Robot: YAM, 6 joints.
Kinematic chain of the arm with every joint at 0, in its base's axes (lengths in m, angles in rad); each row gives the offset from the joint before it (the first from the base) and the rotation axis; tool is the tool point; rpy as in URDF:
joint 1: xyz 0 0 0.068 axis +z
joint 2: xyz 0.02 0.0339 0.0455 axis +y
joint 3: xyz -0.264 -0.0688 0 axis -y
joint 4: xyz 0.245 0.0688 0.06 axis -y
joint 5: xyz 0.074 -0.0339 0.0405 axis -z
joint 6: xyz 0.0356 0 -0.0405 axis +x
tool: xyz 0 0 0 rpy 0 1.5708 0
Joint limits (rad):
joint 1: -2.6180..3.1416
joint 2: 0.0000..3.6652
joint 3: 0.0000..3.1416
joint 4: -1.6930..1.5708
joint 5: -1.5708..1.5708
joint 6: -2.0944..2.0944
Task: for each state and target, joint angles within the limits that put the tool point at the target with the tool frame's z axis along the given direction. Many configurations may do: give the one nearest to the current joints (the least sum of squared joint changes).
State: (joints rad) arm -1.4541 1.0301 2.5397 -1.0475 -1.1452 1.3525
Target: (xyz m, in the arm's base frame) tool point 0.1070 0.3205 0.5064 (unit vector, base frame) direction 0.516 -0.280 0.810
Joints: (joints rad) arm -1.8328 0.2647 2.0895 -0.4213 -0.6074 1.3525
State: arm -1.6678 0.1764 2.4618 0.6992 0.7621 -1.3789
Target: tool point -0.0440 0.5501 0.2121 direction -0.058 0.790 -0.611
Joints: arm -1.4906 0.2119 2.6619 1.3486 -0.0055 -1.3789
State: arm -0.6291 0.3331 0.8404 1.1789 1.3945 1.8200
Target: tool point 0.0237 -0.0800 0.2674 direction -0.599 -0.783 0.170
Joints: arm -0.8586 0.2334 0.1486 0.7864 1.3044 1.8200
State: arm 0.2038 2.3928 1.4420 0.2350 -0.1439 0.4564
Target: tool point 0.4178 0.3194 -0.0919 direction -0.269 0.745 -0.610
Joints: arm 0.6008 3.0539 2.2421 -0.4433 -0.8739 0.4564
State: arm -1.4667 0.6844 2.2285 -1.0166 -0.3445 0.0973
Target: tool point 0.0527 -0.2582 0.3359 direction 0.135 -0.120 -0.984
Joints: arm -1.3844 1.5125 1.5416 -1.4556 -0.1106 0.0973
